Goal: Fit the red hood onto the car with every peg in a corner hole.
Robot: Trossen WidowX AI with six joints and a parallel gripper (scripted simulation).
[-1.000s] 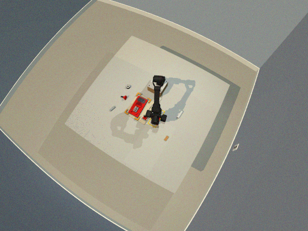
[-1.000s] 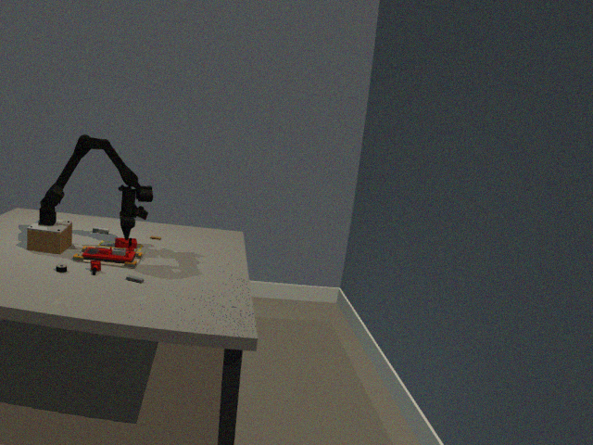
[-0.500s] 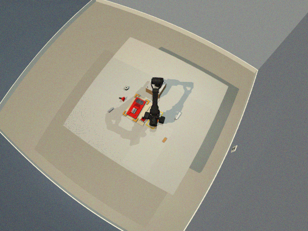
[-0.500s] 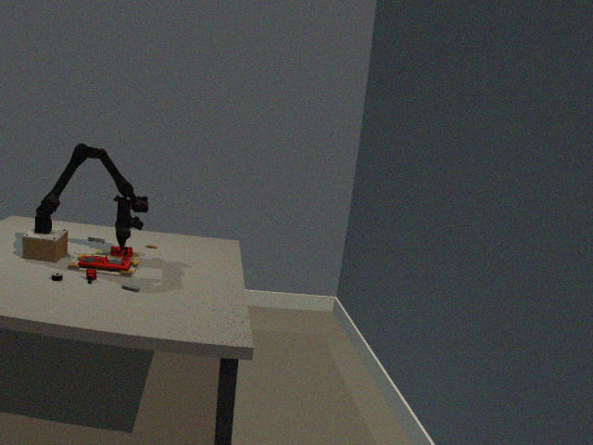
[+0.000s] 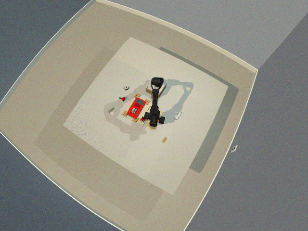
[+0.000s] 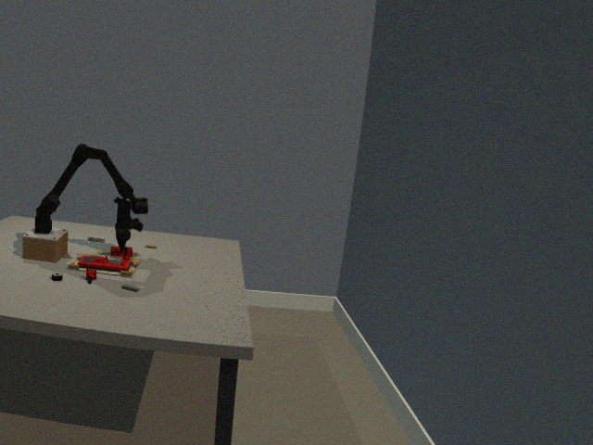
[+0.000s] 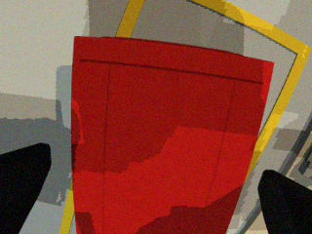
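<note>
Right now my gripper tip is 1 cm above the red hood. The rest, counted from my gripper tip: dark ring 23 cm behind, 38 cm to the right, 1 cm below.
</note>
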